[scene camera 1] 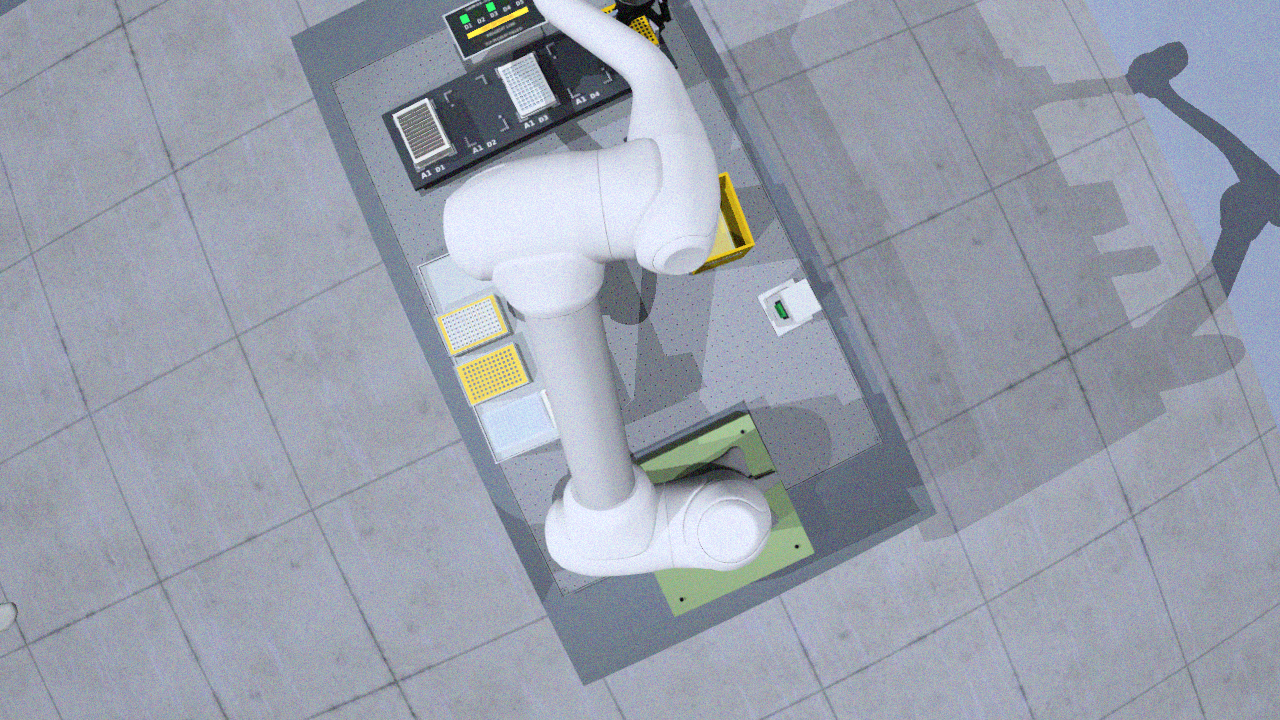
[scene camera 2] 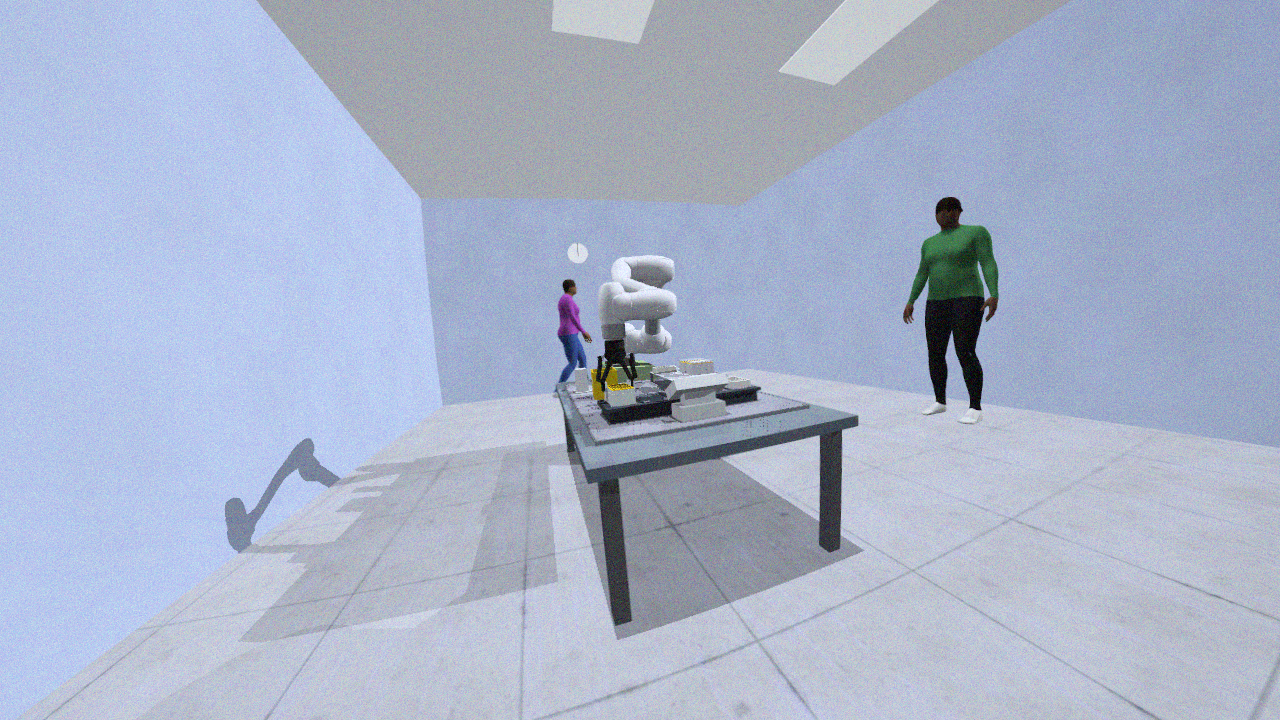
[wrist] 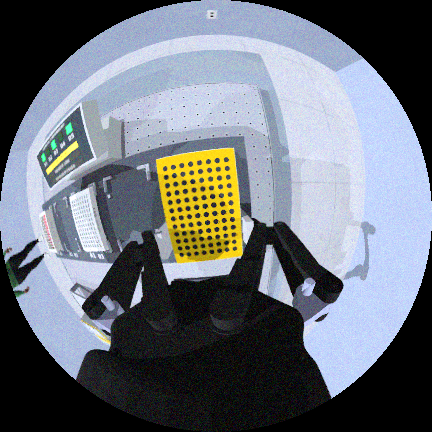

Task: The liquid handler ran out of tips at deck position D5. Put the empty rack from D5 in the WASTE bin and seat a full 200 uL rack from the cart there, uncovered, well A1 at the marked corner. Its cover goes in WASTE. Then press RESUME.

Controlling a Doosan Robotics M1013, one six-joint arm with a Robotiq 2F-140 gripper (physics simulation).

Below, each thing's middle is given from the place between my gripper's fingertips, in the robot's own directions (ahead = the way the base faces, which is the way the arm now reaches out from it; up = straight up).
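Counting from my hand, I find the yellow waste bin (scene camera 1: 730, 207) 420 mm behind it and 40 mm to the left of it; going by their middles, the bin is the nearest to my hand of the things named here. The white box with green button (scene camera 1: 788, 305) is 650 mm behind my hand and 30 mm to the right of it. As for the cart tray (scene camera 1: 447, 286), it is 510 mm to the left of my hand and 450 mm behind it.
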